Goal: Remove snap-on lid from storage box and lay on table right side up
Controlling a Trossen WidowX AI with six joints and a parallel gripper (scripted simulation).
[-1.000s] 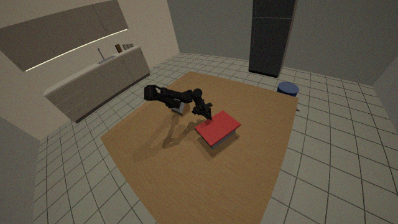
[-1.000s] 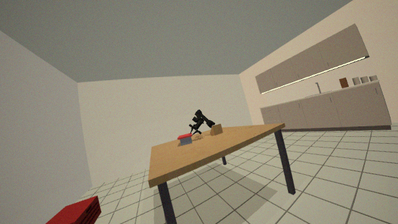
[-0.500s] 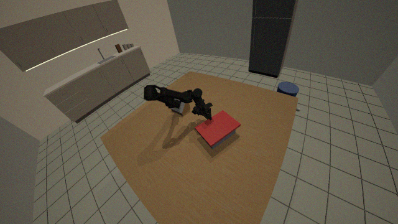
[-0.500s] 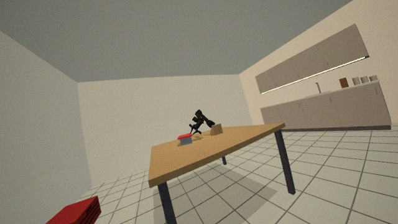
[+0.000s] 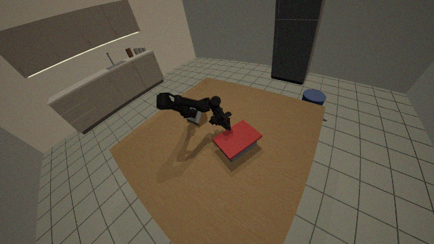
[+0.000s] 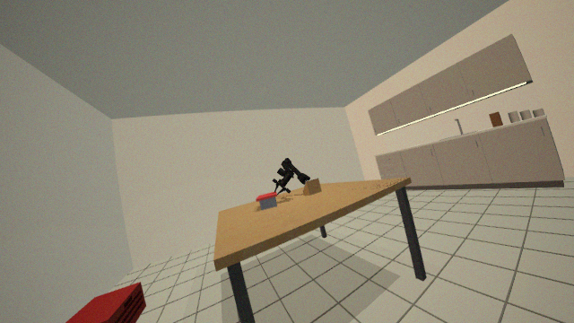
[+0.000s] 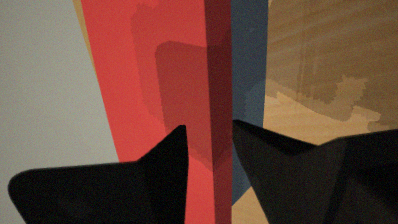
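My gripper tip is 70 mm short of the lid and 20 mm to the left of it. Also, from my gripper tip: storage box: 70 mm ahead, 20 mm to the right, 40 mm below.
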